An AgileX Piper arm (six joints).
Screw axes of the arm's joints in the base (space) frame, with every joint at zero. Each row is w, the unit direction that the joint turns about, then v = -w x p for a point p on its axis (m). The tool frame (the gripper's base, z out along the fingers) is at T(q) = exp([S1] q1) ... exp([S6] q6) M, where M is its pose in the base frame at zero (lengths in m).
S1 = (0, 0, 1, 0, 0, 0)
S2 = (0, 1, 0, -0.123, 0, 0)
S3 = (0, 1, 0, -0.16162, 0, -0.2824)
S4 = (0.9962, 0, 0.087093, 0, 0.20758, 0)
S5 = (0, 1, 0, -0.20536, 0, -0.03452)
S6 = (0.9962, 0, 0.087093, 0, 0.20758, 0)
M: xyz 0.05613 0 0.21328 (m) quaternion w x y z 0.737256 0 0.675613 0
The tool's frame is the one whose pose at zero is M.
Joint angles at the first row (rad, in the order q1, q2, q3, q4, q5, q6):
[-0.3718, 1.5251, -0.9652, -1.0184, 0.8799, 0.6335]
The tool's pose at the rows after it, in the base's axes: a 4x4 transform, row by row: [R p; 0 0 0 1], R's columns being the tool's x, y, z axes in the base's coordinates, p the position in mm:
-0.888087, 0.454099, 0.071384, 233.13; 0.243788, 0.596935, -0.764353, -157.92; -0.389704, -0.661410, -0.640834, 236.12; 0, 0, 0, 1
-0.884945, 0.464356, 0.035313, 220.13; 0.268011, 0.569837, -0.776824, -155.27; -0.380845, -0.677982, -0.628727, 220.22; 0, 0, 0, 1
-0.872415, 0.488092, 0.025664, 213.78; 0.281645, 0.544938, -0.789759, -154.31; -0.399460, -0.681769, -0.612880, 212.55; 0, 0, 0, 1
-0.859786, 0.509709, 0.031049, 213.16; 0.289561, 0.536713, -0.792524, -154.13; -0.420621, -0.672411, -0.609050, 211.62; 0, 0, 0, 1
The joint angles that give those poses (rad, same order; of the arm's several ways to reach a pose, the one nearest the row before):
[-0.3718, 1.4993, -0.8590, -1.0825, 0.8899, 0.7382]
[-0.3718, 1.4957, -0.7780, -1.1454, 0.8954, 0.8415]
[-0.3718, 1.4954, -0.7348, -1.1966, 0.8954, 0.9305]
[-0.3718, 1.4942, -0.7275, -1.2097, 0.8902, 0.9681]

